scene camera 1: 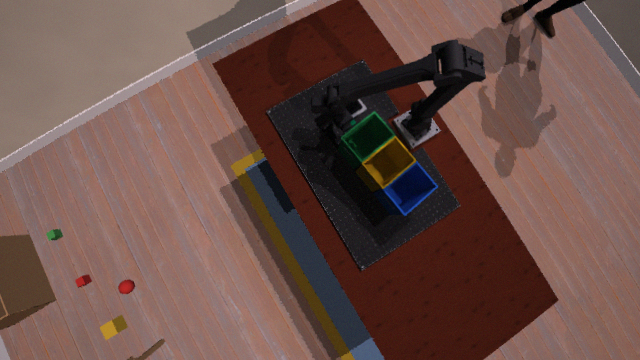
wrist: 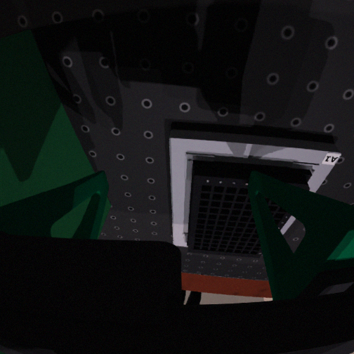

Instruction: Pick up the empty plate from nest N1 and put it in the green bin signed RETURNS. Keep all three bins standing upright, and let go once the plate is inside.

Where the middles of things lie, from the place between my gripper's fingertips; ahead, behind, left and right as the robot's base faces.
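Labels:
The yellow bin (scene camera 1: pixel 392 159) is 27 cm to the left of my hand, 1 cm ahead of it and 6 cm above it; going by their middles, it is the farthest from my hand of the things named here. The pale nest (wrist: pixel 226 147) I find 7 cm behind my hand, 5 cm to the right of it and 3 cm below it. Then there is the green bin (scene camera 1: pixel 364 139), 1 cm ahead of my hand, 14 cm to the left of it and 6 cm above it. And the black plate (wrist: pixel 220 221)? My hand is 7 cm past it, 5 cm to the left of it and 1 cm above it.

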